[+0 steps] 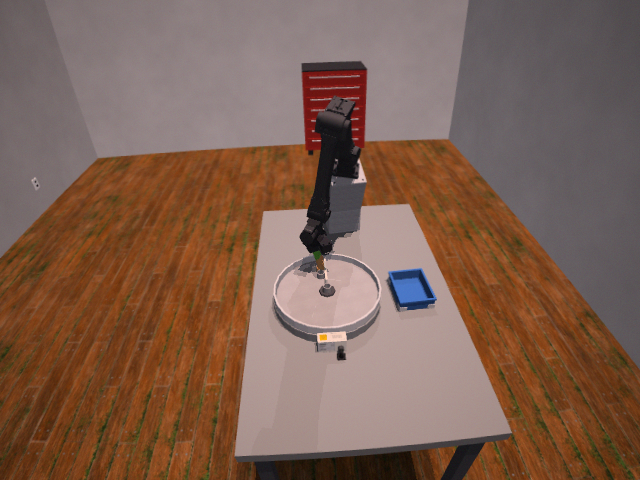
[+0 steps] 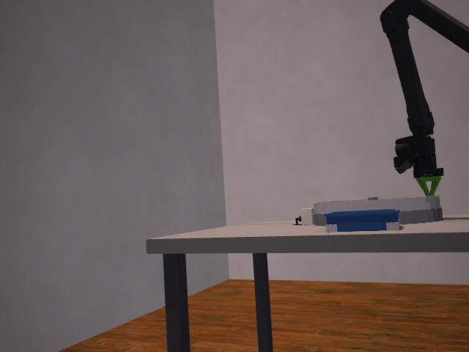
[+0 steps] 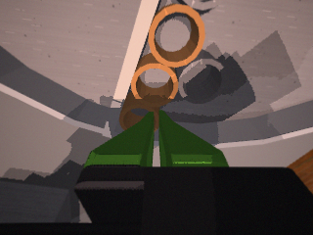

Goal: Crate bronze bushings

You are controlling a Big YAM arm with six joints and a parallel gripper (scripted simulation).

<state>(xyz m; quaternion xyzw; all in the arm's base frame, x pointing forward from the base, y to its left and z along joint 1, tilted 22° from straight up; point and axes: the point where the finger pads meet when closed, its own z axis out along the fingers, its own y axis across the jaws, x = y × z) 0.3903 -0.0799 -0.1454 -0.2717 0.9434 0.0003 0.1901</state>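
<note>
Right now the blue crate is 400 mm to the left of my hand, 100 mm ahead of it and 60 mm below it. The rest, counted from my hand: turning table 170 mm ahead, 70 mm to the left, 30 mm below.
</note>
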